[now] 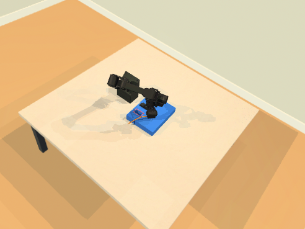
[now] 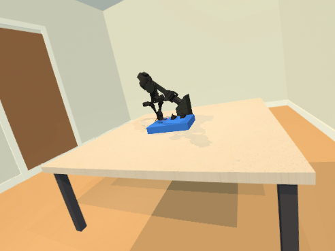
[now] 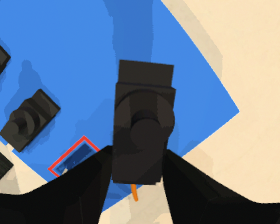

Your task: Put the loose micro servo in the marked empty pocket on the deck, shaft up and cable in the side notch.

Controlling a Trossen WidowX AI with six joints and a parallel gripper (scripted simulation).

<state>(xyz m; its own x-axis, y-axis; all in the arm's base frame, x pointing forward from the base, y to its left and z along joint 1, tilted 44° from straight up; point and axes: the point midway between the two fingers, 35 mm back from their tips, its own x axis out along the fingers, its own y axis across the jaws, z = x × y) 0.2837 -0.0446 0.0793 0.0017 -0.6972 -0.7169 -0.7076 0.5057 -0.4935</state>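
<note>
Now: the blue deck 100 mm below my gripper tip, 70 mm to the left of it and 10 mm ahead of it.
</note>
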